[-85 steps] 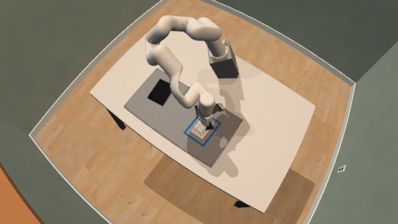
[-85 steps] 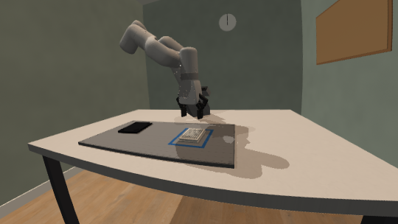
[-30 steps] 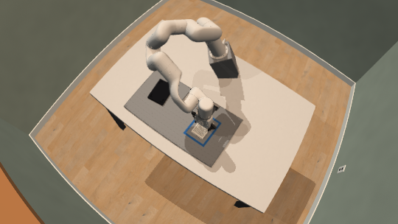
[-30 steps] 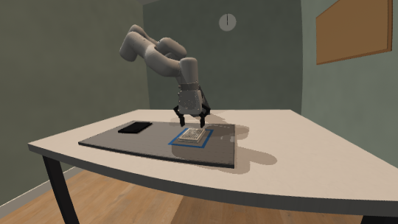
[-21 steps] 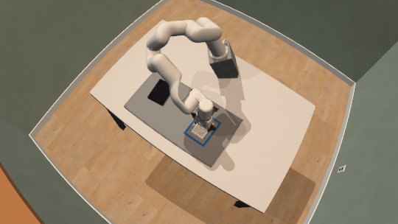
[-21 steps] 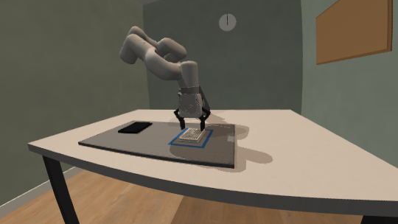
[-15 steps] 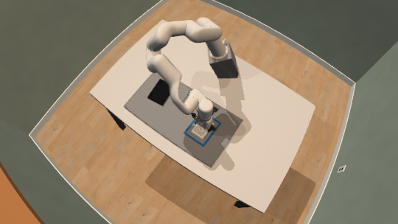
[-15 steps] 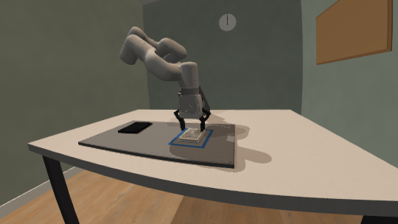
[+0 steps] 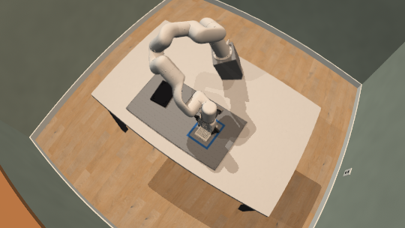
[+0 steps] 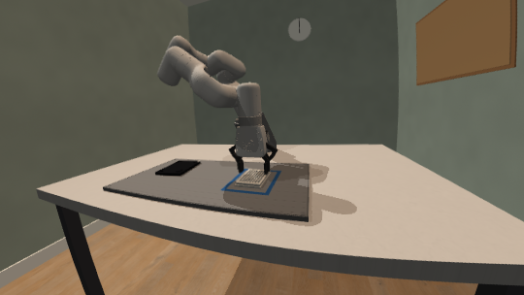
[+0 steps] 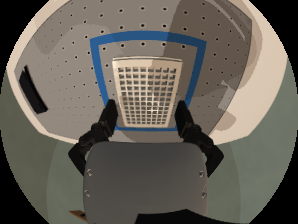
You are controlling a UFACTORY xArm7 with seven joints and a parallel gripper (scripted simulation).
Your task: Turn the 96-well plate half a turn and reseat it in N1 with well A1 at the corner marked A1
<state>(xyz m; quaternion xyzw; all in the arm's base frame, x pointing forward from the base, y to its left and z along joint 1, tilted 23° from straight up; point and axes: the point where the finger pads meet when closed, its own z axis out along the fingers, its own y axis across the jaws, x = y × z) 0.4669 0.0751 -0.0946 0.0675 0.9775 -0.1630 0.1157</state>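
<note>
My gripper is now 3 cm above the white 96-well plate. Round my hand: black plate nest N1 (10 cm behind, 35 cm to the right, 3 cm below).
</note>
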